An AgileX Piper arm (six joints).
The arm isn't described. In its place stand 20 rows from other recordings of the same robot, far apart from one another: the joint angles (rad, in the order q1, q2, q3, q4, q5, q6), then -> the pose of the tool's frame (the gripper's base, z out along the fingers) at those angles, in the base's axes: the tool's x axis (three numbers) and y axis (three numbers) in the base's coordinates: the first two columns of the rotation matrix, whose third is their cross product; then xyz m.
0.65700 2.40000 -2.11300 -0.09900 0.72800 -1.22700 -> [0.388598 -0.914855 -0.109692 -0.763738 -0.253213 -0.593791 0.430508 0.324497 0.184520]
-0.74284 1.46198 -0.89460 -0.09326 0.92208 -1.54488 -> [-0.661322 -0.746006 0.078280 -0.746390 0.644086 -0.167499 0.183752 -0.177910 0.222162]
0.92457 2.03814 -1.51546 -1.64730 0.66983 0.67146 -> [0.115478 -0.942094 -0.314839 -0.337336 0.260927 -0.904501 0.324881 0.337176 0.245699]
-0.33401 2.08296 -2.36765 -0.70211 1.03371 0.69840 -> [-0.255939 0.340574 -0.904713 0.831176 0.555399 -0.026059 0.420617 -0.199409 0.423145]
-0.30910 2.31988 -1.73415 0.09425 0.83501 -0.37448 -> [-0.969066 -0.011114 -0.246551 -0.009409 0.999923 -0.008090 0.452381 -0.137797 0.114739]
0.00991 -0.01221 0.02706 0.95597 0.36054 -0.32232 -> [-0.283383 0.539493 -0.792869 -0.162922 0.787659 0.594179 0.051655 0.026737 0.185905]
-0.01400 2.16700 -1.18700 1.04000 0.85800 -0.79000 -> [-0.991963 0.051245 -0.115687 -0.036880 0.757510 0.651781 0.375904 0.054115 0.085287]
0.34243 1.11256 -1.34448 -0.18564 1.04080 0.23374 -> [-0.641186 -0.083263 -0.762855 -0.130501 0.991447 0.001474 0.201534 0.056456 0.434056]
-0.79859 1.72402 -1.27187 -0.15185 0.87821 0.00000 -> [-0.727966 0.608995 -0.314946 0.670462 0.728364 -0.141305 0.238650 -0.260214 0.241837]
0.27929 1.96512 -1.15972 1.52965 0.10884 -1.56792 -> [-0.621740 -0.218127 -0.752236 -0.376513 0.925420 0.042851 0.396462 0.123974 0.160615]
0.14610 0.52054 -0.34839 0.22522 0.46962 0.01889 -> [-0.550294 0.138888 -0.823338 -0.112784 0.964667 0.238110 0.100929 0.024147 0.250702]
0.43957 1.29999 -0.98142 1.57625 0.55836 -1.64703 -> [-0.146262 -0.134149 -0.980108 -0.840190 0.539842 0.051493 0.238256 0.165317 0.351898]
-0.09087 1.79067 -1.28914 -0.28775 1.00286 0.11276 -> [-0.985864 0.045864 -0.161150 0.084705 0.966272 -0.243195 0.349426 -0.053701 0.222318]
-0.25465 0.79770 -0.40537 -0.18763 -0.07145 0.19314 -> [-0.223830 0.064439 -0.972496 0.240694 0.970560 0.008913 0.159682 -0.040313 0.276557]
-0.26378 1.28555 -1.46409 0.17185 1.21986 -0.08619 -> [-0.789052 0.185916 -0.585519 0.146152 0.982552 0.115026 0.241361 -0.050049 0.418900]
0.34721 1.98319 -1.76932 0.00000 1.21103 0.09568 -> [-0.943218 -0.239725 -0.229938 -0.251316 0.967654 0.022068 0.395976 0.143292 0.267841]
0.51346 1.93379 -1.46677 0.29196 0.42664 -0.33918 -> [-0.576994 -0.407496 -0.707832 -0.603831 0.796399 0.033733 0.378785 0.226044 0.236533]
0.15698 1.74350 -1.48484 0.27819 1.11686 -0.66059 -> [-0.697791 -0.611514 -0.373012 -0.673986 0.736852 0.052829 0.355319 0.078980 0.289149]
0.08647 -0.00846 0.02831 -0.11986 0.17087 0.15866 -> [-0.104352 0.031616 -0.994038 -0.062017 0.997343 0.038231 0.056437 0.003035 0.188744]
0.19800 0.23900 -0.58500 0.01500 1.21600 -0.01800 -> [-0.688763 -0.151227 -0.709039 -0.215292 0.976549 0.000852 0.017039 0.004724 0.288415]
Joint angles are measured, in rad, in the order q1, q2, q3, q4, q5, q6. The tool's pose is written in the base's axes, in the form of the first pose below.
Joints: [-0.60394, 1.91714, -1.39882, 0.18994, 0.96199, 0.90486]
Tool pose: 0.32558 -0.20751 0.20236 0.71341 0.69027 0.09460 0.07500
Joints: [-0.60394, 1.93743, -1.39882, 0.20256, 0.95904, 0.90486]
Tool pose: 0.32763 -0.20784 0.19473 0.71650 0.68752 0.09811 0.06571
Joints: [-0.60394, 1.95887, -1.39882, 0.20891, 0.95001, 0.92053]
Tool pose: 0.32973 -0.20884 0.18659 0.72411 0.67995 0.09953 0.05854
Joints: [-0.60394, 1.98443, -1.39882, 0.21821, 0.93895, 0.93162]
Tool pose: 0.33215 -0.20985 0.17685 0.73083 0.67308 0.10154 0.05039
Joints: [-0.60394, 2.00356, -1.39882, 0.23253, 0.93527, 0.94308]
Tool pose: 0.33386 -0.20984 0.16957 0.73797 0.66522 0.10574 0.04131
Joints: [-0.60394, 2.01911, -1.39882, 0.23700, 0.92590, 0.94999]
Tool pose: 0.33525 -0.21056 0.16358 0.74194 0.66089 0.10639 0.03773
